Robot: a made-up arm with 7 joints. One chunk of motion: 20 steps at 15 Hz.
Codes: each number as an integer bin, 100 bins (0 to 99) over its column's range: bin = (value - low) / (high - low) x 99, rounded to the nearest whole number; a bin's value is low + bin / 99 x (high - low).
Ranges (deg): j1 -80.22..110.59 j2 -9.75..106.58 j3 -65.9..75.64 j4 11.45..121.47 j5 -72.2..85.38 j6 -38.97..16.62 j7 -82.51..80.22
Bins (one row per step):
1: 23 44 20 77 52 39 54
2: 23 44 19 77 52 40 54
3: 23 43 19 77 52 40 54
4: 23 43 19 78 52 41 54
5: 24 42 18 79 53 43 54
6: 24 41 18 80 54 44 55
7: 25 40 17 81 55 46 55
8: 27 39 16 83 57 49 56
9: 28 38 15 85 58 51 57
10: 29 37 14 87 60 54 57
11: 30 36 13 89 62 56 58
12: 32 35 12 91 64 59 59
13: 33 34 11 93 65 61 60
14: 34 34 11 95 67 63 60
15: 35 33 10 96 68 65 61
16: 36 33 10 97 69 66 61
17: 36 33 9 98 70 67 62
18: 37 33 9 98 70 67 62
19: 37 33 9 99 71 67 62
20: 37 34 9 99 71 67 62
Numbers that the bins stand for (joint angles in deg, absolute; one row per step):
1: -35.89 41.95 -37.31 97.02 10.57 -17.07 6.25
2: -35.89 41.95 -38.74 97.02 10.57 -16.51 6.25
3: -35.89 40.78 -38.74 97.02 10.57 -16.51 6.25
4: -35.89 40.78 -38.74 98.13 10.57 -15.95 6.25
5: -33.96 39.60 -40.17 99.24 12.16 -14.82 6.25
6: -33.96 38.43 -40.17 100.36 13.75 -14.26 7.90
7: -32.04 37.25 -41.60 101.47 15.34 -13.14 7.90
8: -28.18 36.08 -43.02 103.69 18.53 -11.46 9.54
9: -26.25 34.90 -44.45 105.91 20.12 -10.33 11.18
10: -24.33 33.73 -45.88 108.13 23.30 -8.65 11.18
11: -22.40 32.55 -47.31 110.36 26.49 -7.53 12.83
12: -18.54 31.38 -48.74 112.58 29.67 -5.84 14.47
13: -16.62 30.20 -50.17 114.80 31.26 -4.72 16.11
14: -14.69 30.20 -50.17 117.02 34.45 -3.59 16.11
15: -12.76 29.03 -51.60 118.14 36.04 -2.47 17.76
16: -10.83 29.03 -51.60 119.25 37.63 -1.91 17.76
17: -10.83 29.03 -53.03 120.36 39.22 -1.35 19.40
18: -8.91 29.03 -53.03 120.36 39.22 -1.35 19.40
19: -8.91 29.03 -53.03 121.47 40.81 -1.35 19.40
20: -8.91 30.20 -53.03 121.47 40.81 -1.35 19.40

